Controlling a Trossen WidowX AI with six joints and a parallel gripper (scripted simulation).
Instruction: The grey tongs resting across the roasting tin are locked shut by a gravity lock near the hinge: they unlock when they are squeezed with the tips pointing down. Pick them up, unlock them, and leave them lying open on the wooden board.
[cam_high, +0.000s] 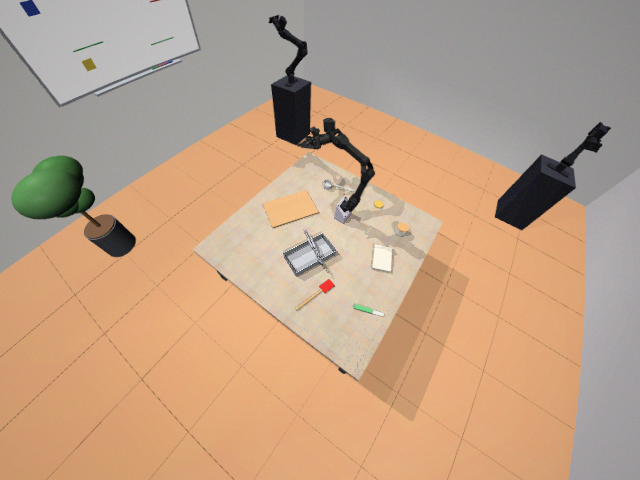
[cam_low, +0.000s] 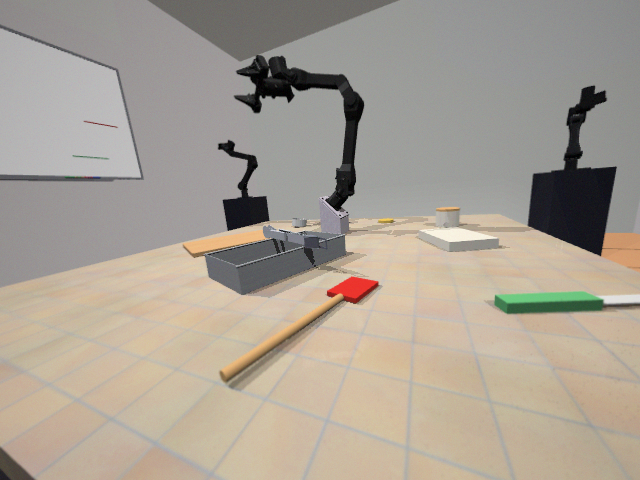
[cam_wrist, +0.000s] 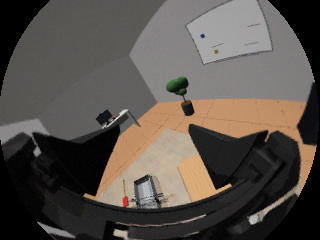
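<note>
The grey roasting tin is 53 cm below my gripper tip, 29 cm ahead of it and 27 cm to the left of it. Also, from my gripper tip: wooden board (55 cm below, 7 cm to the right, 3 cm ahead); then white block (69 cm to the left, 55 cm below, 4 cm ahead); then yellow disc (55 cm below, 47 cm to the left, 39 cm behind).
</note>
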